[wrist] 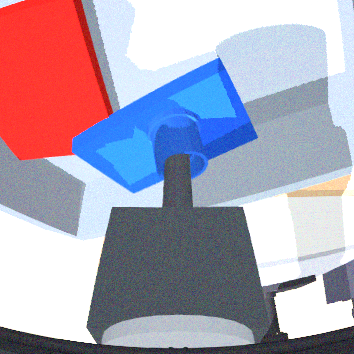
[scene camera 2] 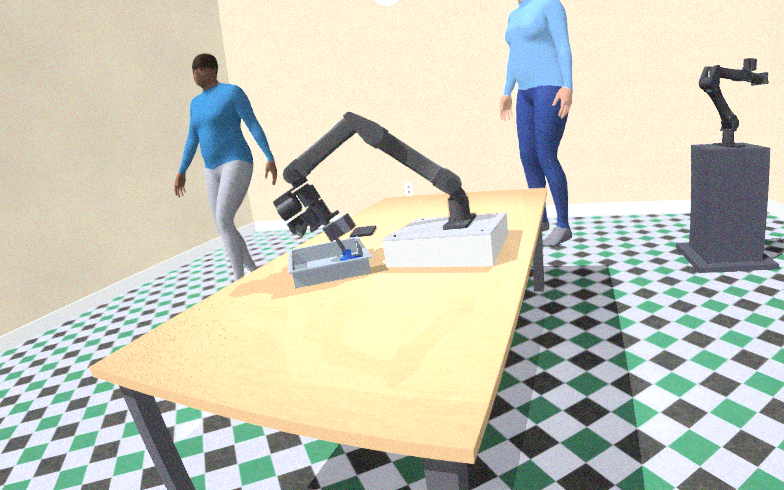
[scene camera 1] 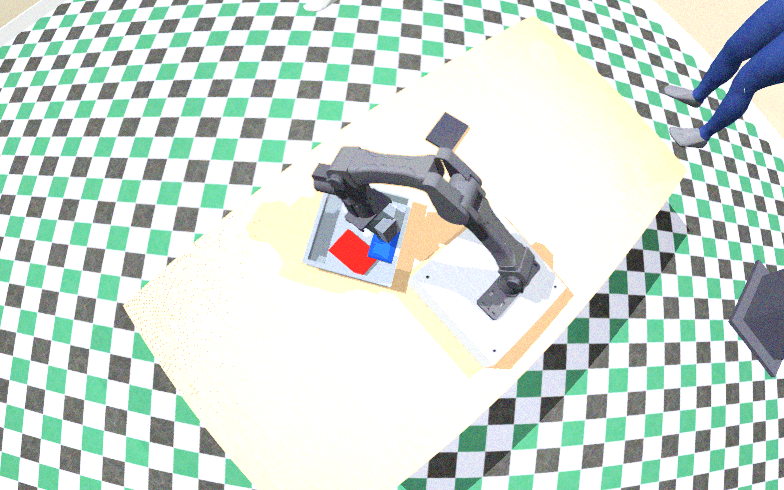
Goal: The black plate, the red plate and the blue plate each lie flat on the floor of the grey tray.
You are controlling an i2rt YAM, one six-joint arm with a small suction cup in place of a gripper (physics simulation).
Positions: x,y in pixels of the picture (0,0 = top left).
Scene:
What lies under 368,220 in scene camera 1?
My suction cup.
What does the black plate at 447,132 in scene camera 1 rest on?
The table.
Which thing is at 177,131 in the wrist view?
My suction cup.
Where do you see my suction cup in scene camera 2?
At 334,229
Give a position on a grey tray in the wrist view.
At 285,68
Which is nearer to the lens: the black plate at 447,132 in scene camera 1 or the grey tray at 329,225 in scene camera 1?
The grey tray.

